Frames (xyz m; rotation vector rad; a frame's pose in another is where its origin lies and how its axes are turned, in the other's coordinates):
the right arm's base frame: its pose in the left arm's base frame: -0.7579 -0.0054 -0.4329 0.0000 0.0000 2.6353
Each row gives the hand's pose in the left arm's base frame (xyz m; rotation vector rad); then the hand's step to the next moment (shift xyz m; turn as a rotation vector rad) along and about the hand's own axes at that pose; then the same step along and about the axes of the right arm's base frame.
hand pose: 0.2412 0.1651 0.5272 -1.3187 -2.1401 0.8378
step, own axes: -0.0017 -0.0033 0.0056 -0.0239 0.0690 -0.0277
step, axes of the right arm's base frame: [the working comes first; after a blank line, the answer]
step, axes of the left arm's base frame: -0.0051 -0.0041 -0.0017 0.0706 0.0090 -0.0322

0.0025 0.0060 -0.0017 -0.0573 -0.0421 -0.0322
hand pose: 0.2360 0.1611 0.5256 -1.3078 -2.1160 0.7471
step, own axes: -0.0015 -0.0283 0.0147 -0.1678 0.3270 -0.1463
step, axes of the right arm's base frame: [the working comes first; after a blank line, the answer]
step, axes of the left arm's base frame: -0.0269 -0.0146 0.0091 0.3658 -0.0043 -0.1504

0.0165 0.0258 0.0091 -0.3220 -0.1737 -0.1504
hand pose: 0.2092 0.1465 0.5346 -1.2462 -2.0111 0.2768
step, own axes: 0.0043 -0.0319 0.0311 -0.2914 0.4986 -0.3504
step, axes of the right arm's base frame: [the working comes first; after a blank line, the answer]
step, axes of the left arm's base frame: -0.0442 -0.0065 -0.0029 0.6542 -0.0607 -0.1569

0.0355 0.0271 -0.0029 -0.6016 -0.2641 -0.1569
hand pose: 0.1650 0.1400 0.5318 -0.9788 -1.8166 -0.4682
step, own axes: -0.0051 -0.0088 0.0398 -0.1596 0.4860 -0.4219
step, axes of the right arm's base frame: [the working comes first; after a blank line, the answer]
step, axes of the left arm's base frame: -0.0290 0.0198 -0.0213 0.6601 -0.0627 -0.0066

0.0350 -0.0033 -0.0213 -0.6077 -0.2653 -0.0066
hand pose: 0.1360 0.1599 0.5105 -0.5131 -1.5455 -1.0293
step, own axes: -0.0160 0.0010 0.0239 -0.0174 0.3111 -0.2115
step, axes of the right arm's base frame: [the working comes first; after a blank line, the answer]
step, axes of the left arm's base frame: -0.0086 0.0237 -0.0139 0.3683 -0.0097 0.0779

0.0190 -0.0166 -0.0139 -0.3268 -0.1701 0.0779
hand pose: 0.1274 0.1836 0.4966 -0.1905 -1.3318 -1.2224
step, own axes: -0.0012 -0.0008 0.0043 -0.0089 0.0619 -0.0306
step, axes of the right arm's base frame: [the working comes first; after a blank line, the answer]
step, axes of the left arm's base frame: -0.0030 0.0034 0.0000 0.0674 0.0093 0.0148

0.0043 -0.0015 0.0000 -0.0544 -0.0408 0.0148
